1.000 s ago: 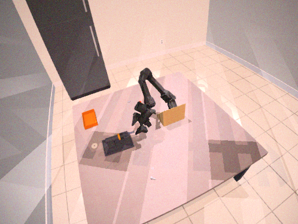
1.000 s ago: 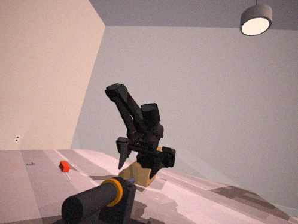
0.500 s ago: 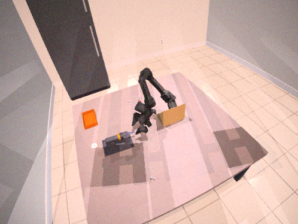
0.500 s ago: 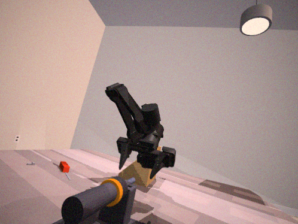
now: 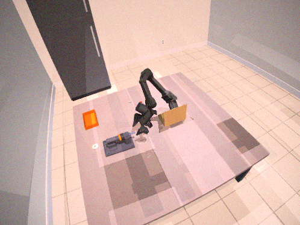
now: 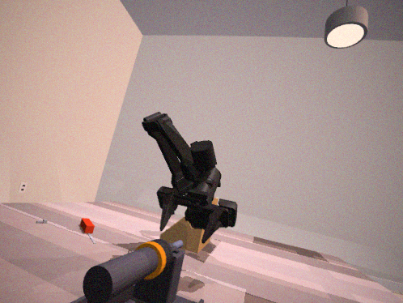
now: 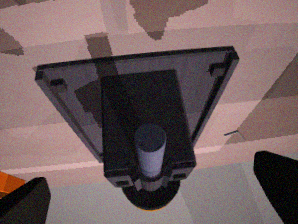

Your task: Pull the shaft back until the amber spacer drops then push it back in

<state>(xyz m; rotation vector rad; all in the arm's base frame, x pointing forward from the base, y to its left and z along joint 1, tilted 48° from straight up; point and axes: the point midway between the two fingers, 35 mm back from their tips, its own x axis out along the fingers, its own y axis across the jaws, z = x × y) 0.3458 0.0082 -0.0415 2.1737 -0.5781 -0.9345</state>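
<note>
Now: gripper tip 120 mm short of the amber spacer, 20 mm above it and 10 mm to the left of it. Also, from my gripper tip: screw: 360 mm to the left, 90 mm below, 40 mm ahead; then red-handled tool: 300 mm to the right, 150 mm behind, 90 mm below; then white ring: 320 mm ahead, 90 mm to the right, 90 mm below.
</note>
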